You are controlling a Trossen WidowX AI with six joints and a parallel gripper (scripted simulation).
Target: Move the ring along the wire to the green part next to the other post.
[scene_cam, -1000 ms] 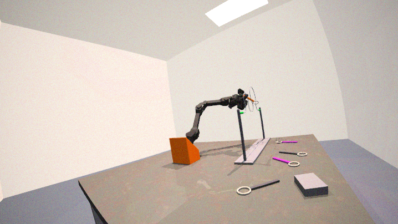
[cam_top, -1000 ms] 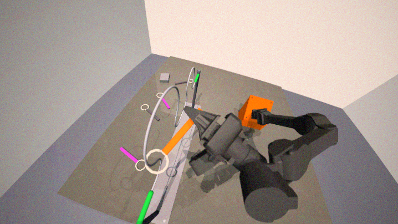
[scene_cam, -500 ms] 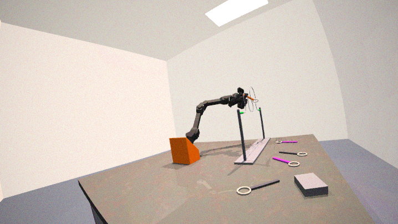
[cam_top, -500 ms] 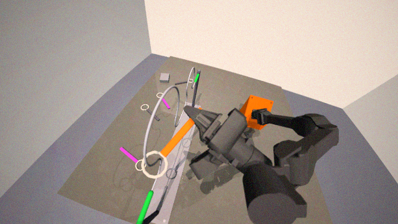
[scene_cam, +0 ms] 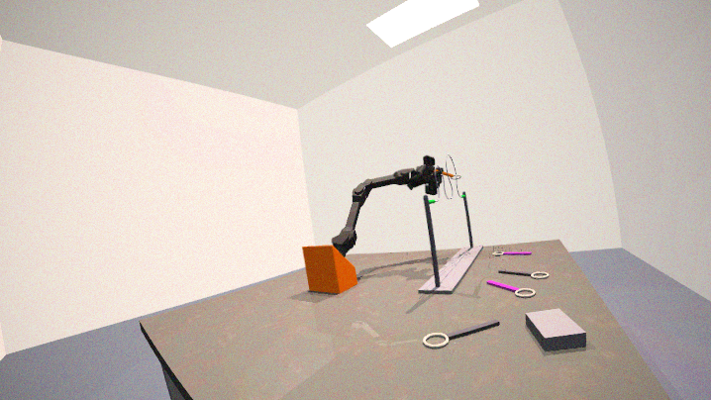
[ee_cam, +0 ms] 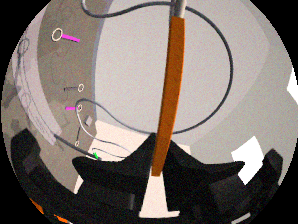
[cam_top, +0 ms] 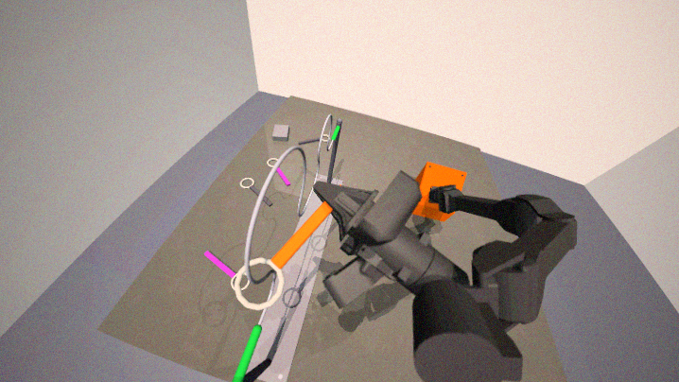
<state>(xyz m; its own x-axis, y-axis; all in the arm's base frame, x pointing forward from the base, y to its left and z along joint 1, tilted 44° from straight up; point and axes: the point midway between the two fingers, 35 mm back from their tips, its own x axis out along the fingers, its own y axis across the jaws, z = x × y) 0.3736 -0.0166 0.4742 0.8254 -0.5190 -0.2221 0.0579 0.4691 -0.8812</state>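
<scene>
Right now my gripper tip is 8 cm to the right of the ring with orange handle, 2 cm short of it and 2 cm above it. Also, from my gripper tip: grey block 63 cm to the right, 40 cm below, 25 cm ahead.
</scene>
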